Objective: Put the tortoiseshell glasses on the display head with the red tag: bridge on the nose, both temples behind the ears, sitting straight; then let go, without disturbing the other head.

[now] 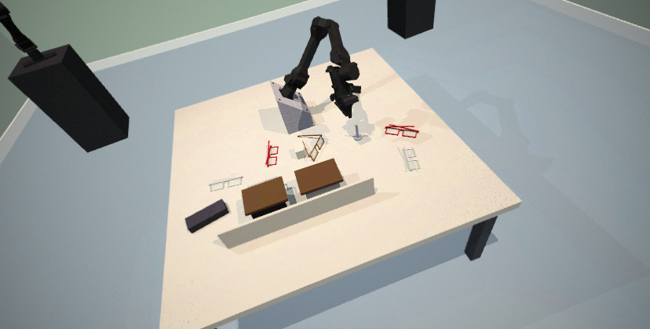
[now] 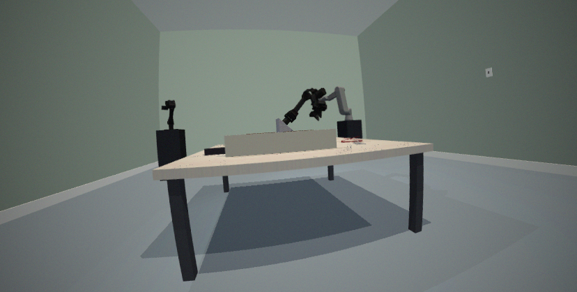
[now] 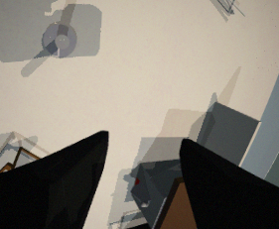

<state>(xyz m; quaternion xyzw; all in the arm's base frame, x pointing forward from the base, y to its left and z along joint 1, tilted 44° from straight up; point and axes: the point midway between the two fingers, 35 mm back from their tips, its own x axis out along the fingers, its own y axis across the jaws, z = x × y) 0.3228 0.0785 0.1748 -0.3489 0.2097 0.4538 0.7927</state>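
My gripper tip is 4 cm past the grey post, 5 cm to the right of it and 16 cm above it. Round my gripper tip: low white wall (25 cm ahead, 34 cm to the right, 12 cm below); display head (14 cm ahead, 22 cm to the right, 12 cm below); dark case (4 cm ahead, 69 cm to the right, 16 cm below).
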